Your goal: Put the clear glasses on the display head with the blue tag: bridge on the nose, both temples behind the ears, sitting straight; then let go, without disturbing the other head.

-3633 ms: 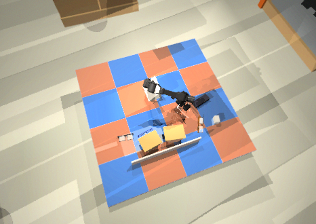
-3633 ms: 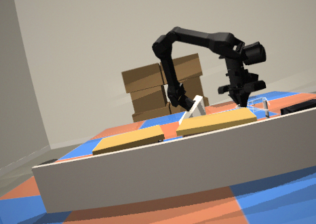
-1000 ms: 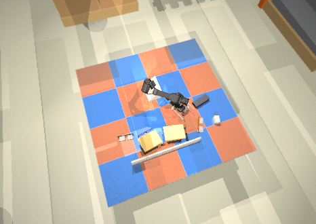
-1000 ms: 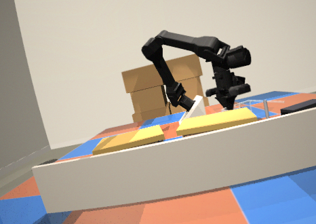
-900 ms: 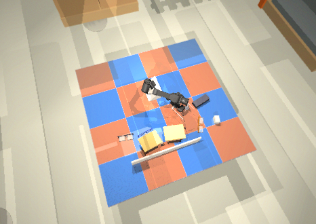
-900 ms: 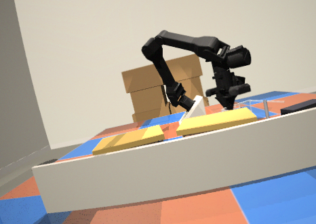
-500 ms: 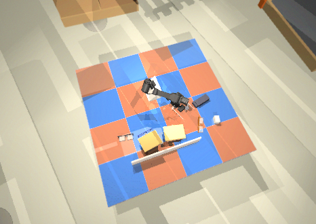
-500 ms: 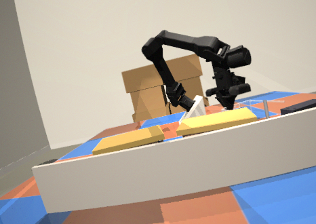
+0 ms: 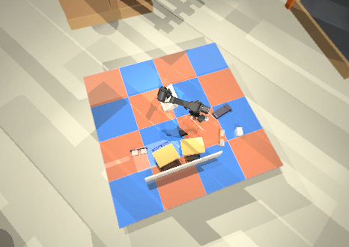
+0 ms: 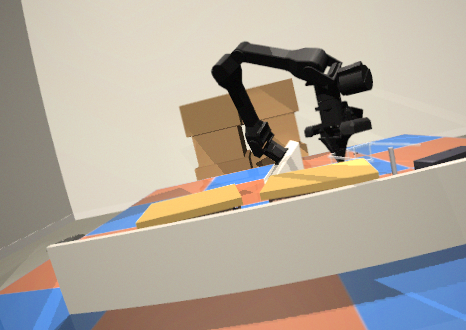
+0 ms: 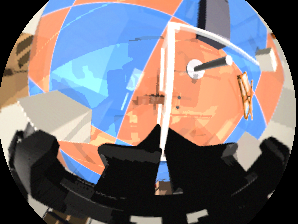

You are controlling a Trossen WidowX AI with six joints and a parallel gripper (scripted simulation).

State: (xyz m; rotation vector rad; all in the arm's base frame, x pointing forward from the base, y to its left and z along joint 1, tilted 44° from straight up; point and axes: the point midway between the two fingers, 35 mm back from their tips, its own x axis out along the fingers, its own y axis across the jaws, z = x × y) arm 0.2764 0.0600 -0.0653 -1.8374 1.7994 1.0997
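Right now the upright pin is 110 mm to the left of my gripper tip, 50 mm below it and 40 mm ahead of it. Also, from my gripper tip: long white wall: 320 mm ahead, 260 mm to the right, 20 mm below; black case: 260 mm to the left, 50 mm below, 50 mm ahead; white cube: 280 mm to the left, 270 mm ahead, 50 mm below.
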